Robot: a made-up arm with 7 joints. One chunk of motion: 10 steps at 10 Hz.
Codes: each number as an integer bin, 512 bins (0 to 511) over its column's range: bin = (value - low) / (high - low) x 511, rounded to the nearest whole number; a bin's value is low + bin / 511 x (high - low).
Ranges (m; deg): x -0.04..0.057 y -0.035..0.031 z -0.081..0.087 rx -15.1..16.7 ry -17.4..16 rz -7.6..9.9
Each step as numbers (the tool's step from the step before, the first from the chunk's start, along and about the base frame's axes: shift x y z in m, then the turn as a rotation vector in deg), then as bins.
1 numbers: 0.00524 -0.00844 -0.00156 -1.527 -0.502 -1.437
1 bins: 238 206 242 218 259 180
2 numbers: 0.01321 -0.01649 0.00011 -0.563 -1.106 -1.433
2 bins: 280 143 247 234 249 180
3 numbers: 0.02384 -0.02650 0.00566 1.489 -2.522 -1.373
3 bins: 336 66 264 267 228 182
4 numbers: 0.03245 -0.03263 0.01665 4.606 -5.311 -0.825
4 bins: 382 18 297 317 185 198
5 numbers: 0.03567 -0.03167 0.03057 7.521 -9.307 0.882
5 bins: 399 26 339 364 124 248
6 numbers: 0.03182 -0.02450 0.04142 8.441 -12.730 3.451
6 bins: 378 81 372 378 71 323
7 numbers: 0.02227 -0.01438 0.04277 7.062 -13.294 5.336
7 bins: 328 160 376 356 63 378
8 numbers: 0.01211 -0.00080 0.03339 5.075 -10.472 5.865
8 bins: 275 265 348 324 106 393
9 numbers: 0.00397 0.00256 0.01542 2.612 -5.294 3.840
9 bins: 232 291 293 285 185 334
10 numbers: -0.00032 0.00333 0.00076 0.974 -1.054 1.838
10 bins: 209 297 249 258 250 276
